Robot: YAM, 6 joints.
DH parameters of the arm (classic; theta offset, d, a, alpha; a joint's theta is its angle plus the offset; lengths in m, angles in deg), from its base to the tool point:
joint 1: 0 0.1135 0.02 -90
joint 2: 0 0 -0.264 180
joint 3: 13.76 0 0.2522 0
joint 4: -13.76 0 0.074 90
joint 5: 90 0 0 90
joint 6: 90 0.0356 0 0
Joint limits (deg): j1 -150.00..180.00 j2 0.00..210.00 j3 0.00..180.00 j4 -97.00..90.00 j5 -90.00..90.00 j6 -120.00..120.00
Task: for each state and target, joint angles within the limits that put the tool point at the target. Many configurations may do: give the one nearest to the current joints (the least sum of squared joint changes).
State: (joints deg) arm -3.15 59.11 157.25 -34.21 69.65 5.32
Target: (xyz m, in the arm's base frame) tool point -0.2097 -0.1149 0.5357
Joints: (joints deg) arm 20.51 31.82 131.20 -61.96 73.58 5.32
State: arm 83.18 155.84 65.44 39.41 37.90 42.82
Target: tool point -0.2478 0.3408 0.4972
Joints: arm 128.60 108.62 108.02 47.53 32.24 42.82
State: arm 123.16 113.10 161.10 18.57 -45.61 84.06
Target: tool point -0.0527 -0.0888 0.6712
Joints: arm 77.51 91.97 180.00 60.15 -64.95 84.06
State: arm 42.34 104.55 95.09 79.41 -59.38 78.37
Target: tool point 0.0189 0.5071 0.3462
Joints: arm 84.57 130.21 108.25 67.16 -54.91 78.37
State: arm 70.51 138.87 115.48 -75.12 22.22 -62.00
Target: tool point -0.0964 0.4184 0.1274
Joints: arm 104.55 137.66 109.95 -78.88 19.42 -62.00
